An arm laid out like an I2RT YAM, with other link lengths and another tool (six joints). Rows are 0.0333 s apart.
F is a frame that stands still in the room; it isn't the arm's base.
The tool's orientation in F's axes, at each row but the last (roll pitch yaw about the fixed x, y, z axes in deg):
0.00, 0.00, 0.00
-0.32, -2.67, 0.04
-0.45, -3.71, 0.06
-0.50, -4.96, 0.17
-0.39, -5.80, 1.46
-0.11, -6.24, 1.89
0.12, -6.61, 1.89
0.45, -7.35, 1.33
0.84, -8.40, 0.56
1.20, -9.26, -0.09
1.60, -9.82, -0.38
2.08, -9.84, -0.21
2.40, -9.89, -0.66
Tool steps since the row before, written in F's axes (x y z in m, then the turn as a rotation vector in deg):
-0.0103, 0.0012, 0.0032, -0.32, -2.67, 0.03
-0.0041, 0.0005, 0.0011, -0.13, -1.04, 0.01
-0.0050, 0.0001, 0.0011, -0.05, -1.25, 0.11
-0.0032, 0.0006, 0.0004, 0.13, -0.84, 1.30
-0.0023, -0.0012, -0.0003, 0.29, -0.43, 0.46
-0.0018, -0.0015, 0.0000, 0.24, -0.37, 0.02
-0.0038, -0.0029, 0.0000, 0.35, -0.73, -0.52
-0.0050, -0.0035, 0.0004, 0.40, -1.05, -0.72
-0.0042, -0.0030, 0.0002, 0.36, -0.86, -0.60
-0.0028, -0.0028, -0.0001, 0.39, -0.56, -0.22
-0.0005, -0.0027, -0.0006, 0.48, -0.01, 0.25
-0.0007, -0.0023, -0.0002, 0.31, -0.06, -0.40
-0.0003, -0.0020, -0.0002, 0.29, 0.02, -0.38
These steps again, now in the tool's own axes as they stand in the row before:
-0.0103, 0.0012, 0.0032, -0.32, -2.67, 0.03
-0.0040, 0.0005, 0.0013, -0.13, -1.04, 0.01
-0.0049, 0.0001, 0.0014, -0.04, -1.25, 0.10
-0.0032, 0.0006, 0.0007, 0.24, -0.85, 1.28
-0.0023, -0.0011, -0.0001, 0.32, -0.44, 0.43
-0.0018, -0.0014, 0.0002, 0.23, -0.38, -0.01
-0.0039, -0.0028, 0.0005, 0.26, -0.74, -0.55
-0.0050, -0.0034, 0.0011, 0.28, -1.06, -0.75
-0.0042, -0.0029, 0.0009, 0.26, -0.87, -0.63
-0.0028, -0.0028, 0.0004, 0.35, -0.57, -0.27
-0.0006, -0.0027, -0.0004, 0.52, 0.00, 0.16
-0.0007, -0.0023, 0.0000, 0.24, -0.08, -0.44
-0.0003, -0.0020, -0.0001, 0.22, 0.01, -0.42

